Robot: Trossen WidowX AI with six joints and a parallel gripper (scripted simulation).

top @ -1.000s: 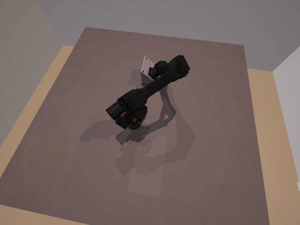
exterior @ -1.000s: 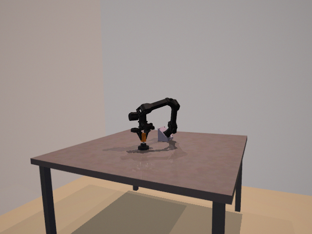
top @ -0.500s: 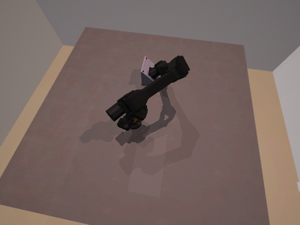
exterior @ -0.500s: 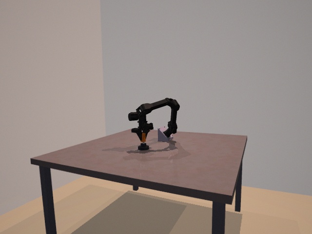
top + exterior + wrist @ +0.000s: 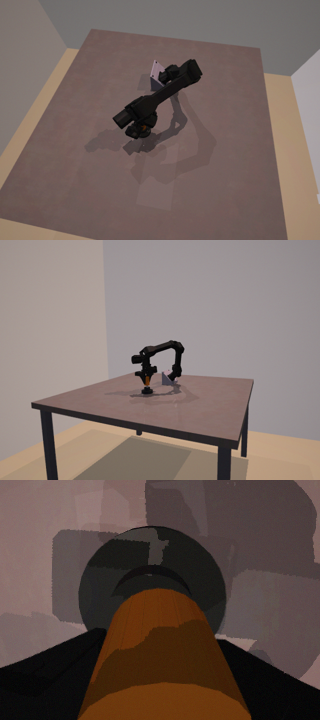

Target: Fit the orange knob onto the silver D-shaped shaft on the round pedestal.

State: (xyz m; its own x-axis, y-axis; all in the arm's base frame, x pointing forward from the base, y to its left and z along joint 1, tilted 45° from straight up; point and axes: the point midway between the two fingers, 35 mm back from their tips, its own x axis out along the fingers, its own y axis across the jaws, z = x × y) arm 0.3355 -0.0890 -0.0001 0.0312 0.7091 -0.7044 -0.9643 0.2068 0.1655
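Right now the orange knob is 3 cm above my gripper tip. The rest, counted from my gripper tip: black round pedestal: 4 cm below.
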